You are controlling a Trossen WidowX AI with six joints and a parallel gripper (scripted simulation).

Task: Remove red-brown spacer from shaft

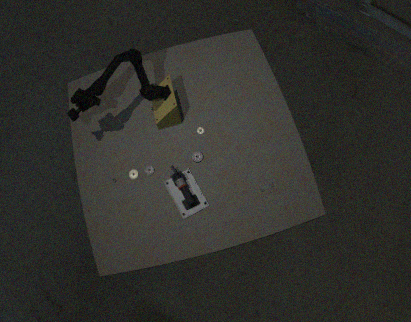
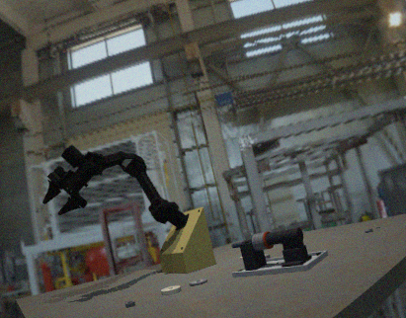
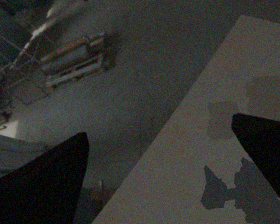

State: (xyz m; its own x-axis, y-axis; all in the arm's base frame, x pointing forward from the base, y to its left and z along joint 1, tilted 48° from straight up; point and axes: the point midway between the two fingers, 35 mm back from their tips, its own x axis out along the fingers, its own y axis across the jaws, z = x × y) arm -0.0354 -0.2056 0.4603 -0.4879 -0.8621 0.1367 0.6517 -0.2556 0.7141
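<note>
The dark shaft lies 50 cm ahead of my gripper tip, 39 cm to the left of it and 24 cm below it. The rest, counted from my gripper tip: red-brown spacer: 56 cm ahead, 40 cm to the left, 24 cm below; then small dark bit: 35 cm ahead, 31 cm below, 5 cm to the left.
</note>
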